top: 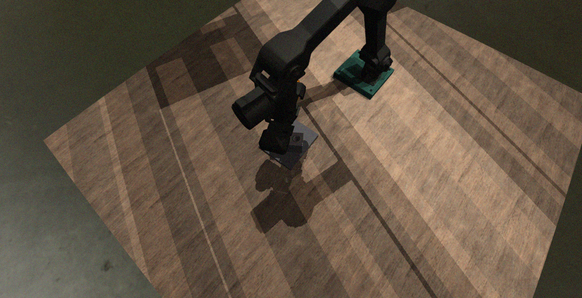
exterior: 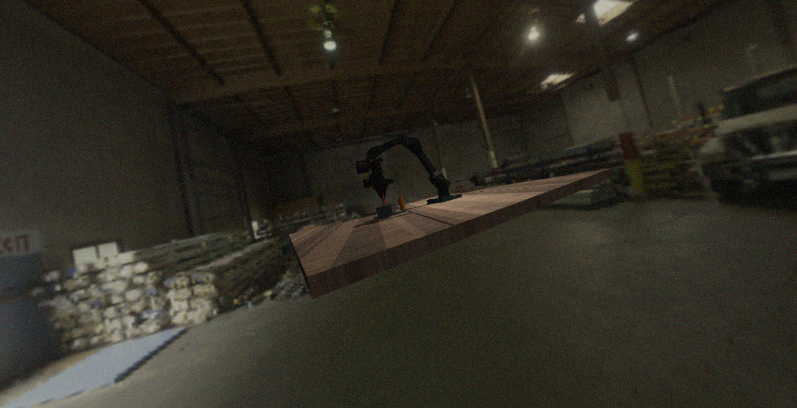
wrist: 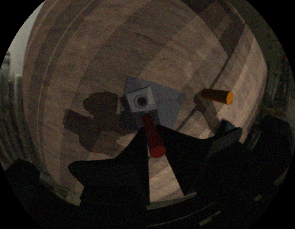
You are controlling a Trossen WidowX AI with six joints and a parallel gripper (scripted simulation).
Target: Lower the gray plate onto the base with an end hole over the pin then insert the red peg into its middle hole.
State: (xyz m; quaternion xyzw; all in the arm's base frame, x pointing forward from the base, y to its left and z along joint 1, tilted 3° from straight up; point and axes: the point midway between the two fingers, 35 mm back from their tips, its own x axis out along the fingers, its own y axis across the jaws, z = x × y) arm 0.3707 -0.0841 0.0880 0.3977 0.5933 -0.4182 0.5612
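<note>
My gripper tip is right at the red peg. Round my gripper tip: gray base: 20 mm behind, 10 mm to the left, 90 mm below; then gray plate: 50 mm below; then orange cylinder: 160 mm behind, 80 mm to the right, 60 mm below.
</note>
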